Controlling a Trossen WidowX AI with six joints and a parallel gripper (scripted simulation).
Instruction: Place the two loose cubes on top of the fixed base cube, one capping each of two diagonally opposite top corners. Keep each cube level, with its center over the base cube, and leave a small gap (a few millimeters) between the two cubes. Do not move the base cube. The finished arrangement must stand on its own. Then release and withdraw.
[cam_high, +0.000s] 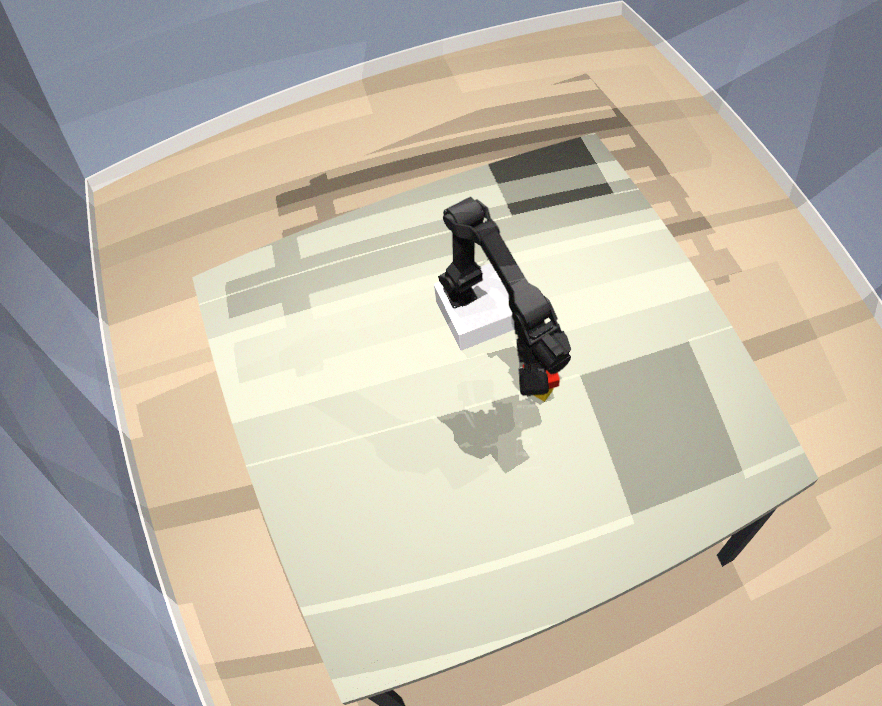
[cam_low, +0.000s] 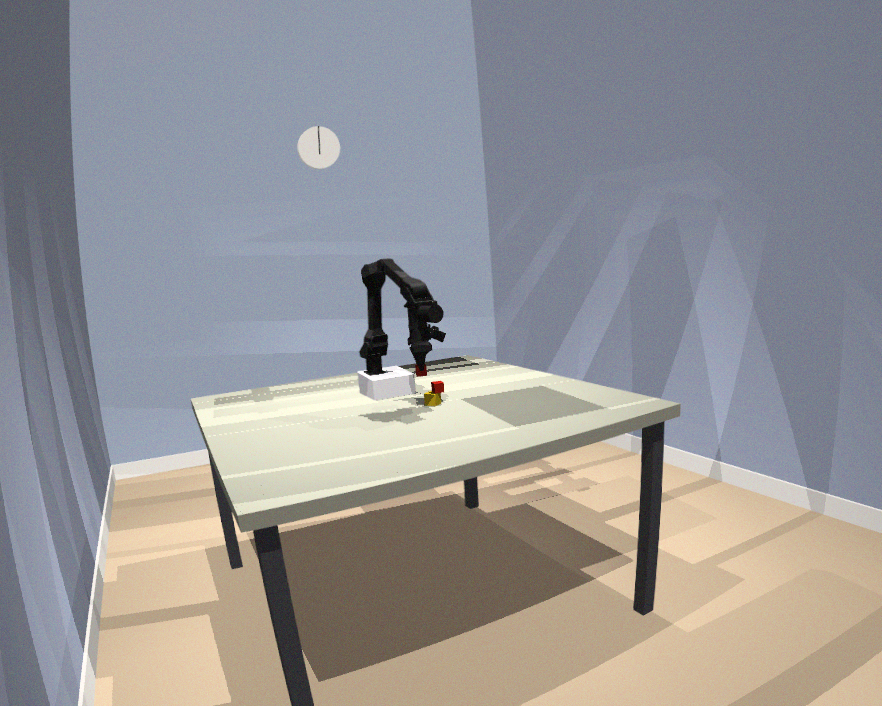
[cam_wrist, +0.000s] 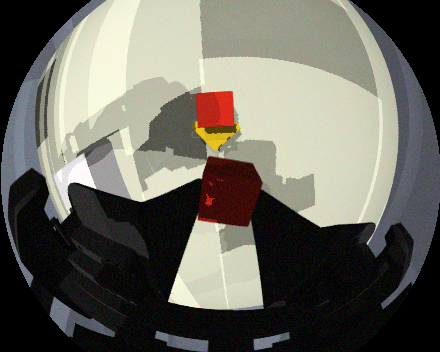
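My gripper tip is now 10 cm above the yellow cube and 4 cm to the right of it.
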